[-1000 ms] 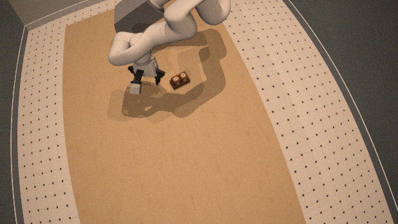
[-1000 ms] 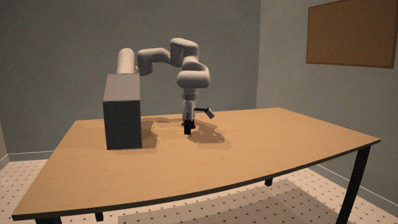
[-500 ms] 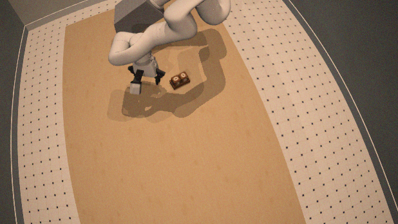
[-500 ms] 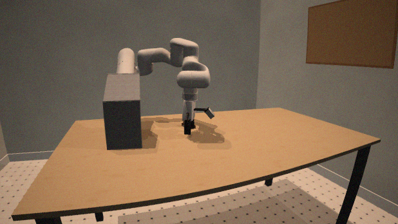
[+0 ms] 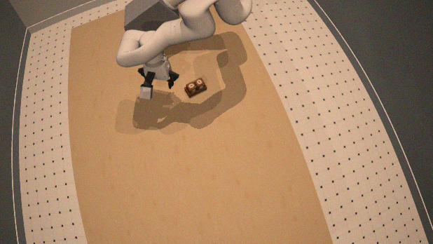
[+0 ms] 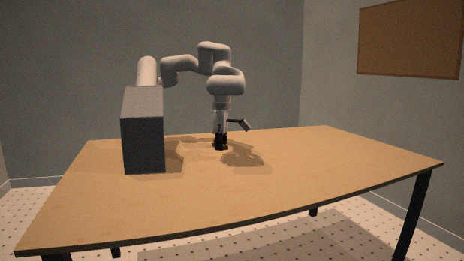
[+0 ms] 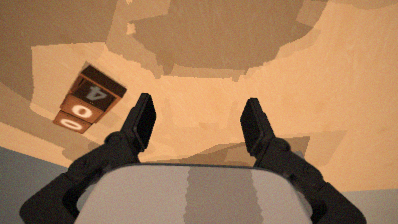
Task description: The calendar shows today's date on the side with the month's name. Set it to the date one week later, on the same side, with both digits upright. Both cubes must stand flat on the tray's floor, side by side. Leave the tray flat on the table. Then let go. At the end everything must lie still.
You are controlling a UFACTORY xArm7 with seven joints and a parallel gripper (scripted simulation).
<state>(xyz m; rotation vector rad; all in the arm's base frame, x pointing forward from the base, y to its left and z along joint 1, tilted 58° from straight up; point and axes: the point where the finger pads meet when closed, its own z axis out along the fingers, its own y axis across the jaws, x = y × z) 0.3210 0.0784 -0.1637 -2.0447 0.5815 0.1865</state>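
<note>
Now: hand 13 cm to the right of the brown tray, 5 cm above it and 4 cm short of it.
</note>
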